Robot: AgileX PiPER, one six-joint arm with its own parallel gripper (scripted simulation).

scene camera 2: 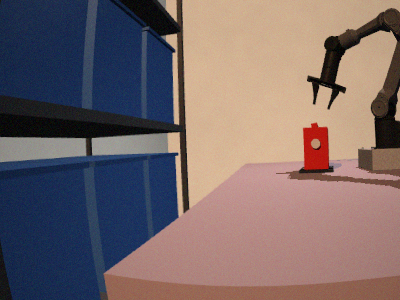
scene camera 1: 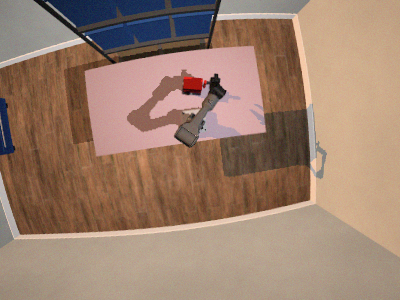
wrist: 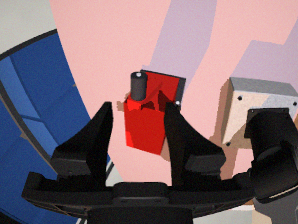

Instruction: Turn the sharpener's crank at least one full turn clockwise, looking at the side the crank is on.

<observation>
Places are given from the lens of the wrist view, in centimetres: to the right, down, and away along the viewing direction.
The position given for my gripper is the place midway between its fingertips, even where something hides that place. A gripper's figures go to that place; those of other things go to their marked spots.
my gripper [wrist: 138, 110]: -1, 0, 14
pencil sharpener [wrist: 144, 129]: 0, 3, 27
</observation>
